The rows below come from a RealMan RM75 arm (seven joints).
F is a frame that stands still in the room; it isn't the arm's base.
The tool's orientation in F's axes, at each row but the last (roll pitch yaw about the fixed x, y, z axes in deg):
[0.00 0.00 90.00]
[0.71 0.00 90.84]
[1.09 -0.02 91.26]
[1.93 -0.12 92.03]
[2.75 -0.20 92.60]
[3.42 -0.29 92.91]
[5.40 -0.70 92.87]
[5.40 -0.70 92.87]
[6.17 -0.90 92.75]
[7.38 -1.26 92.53]
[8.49 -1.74 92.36]
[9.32 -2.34 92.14]
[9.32 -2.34 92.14]
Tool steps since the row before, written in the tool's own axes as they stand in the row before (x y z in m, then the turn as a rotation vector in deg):
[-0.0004 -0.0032 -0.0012 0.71 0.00 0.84]
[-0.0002 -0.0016 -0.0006 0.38 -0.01 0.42]
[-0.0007 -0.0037 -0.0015 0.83 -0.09 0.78]
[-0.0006 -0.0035 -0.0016 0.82 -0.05 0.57]
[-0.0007 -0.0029 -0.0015 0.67 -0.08 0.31]
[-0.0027 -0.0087 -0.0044 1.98 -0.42 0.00]
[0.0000 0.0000 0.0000 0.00 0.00 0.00]
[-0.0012 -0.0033 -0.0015 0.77 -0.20 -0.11]
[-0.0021 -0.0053 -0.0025 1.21 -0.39 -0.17]
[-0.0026 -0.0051 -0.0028 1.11 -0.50 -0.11]
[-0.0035 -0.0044 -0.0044 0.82 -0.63 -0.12]
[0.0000 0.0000 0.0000 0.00 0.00 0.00]
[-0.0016 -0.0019 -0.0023 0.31 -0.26 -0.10]
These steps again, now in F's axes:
[0.0032 -0.0004 -0.0012 0.00 0.71 0.84]
[0.0016 -0.0002 -0.0006 0.01 0.38 0.42]
[0.0037 -0.0006 -0.0016 0.09 0.83 0.78]
[0.0035 -0.0005 -0.0017 0.04 0.82 0.57]
[0.0029 -0.0006 -0.0016 0.06 0.67 0.31]
[0.0085 -0.0022 -0.0049 0.32 2.00 -0.02]
[0.0000 0.0000 0.0000 0.00 0.00 0.00]
[0.0032 -0.0010 -0.0018 0.15 0.78 -0.12]
[0.0051 -0.0018 -0.0031 0.31 1.23 -0.19]
[0.0048 -0.0023 -0.0035 0.43 1.13 -0.15]
[0.0038 -0.0032 -0.0051 0.57 0.85 -0.19]
[0.0000 0.0000 0.0000 0.00 0.00 0.00]
[0.0016 -0.0014 -0.0026 0.23 0.32 -0.13]

